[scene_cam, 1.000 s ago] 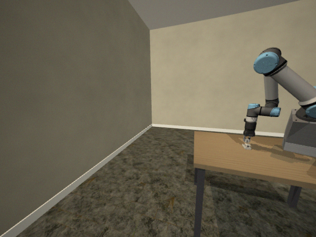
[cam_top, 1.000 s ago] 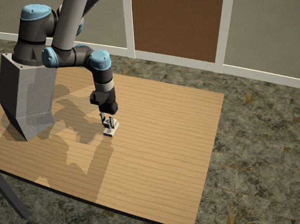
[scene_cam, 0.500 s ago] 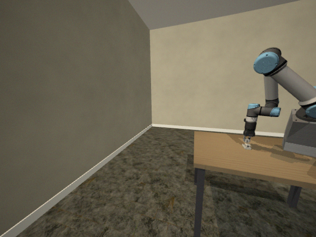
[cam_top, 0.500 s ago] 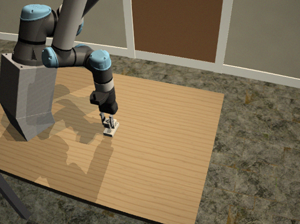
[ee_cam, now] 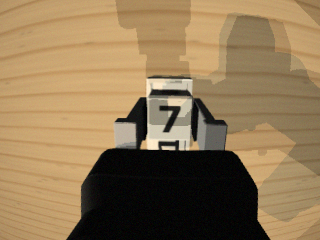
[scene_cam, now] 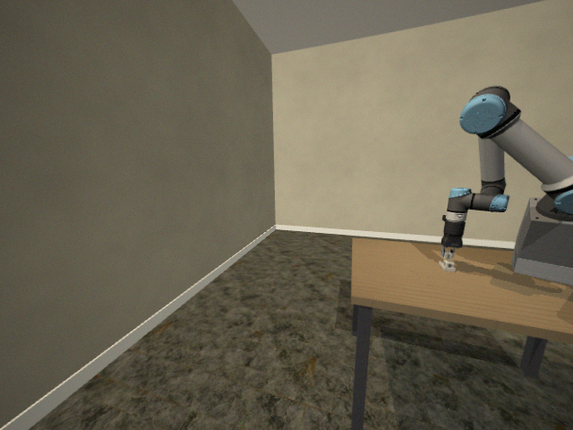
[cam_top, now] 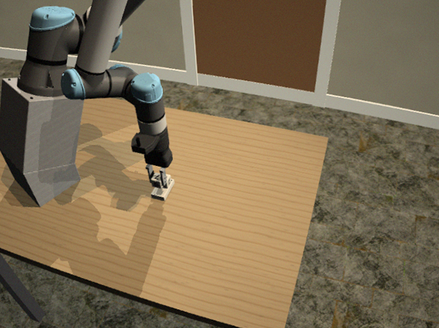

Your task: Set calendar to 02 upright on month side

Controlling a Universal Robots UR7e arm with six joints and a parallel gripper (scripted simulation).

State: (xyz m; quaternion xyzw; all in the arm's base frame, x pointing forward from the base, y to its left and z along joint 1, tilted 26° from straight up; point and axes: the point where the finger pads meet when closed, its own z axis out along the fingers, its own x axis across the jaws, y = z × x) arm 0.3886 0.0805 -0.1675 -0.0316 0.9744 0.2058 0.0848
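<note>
Right now the digit cube is 10 mm below my hand. From my hand the other things lie so: calendar tray 20 mm to the left, 60 mm below.
</note>
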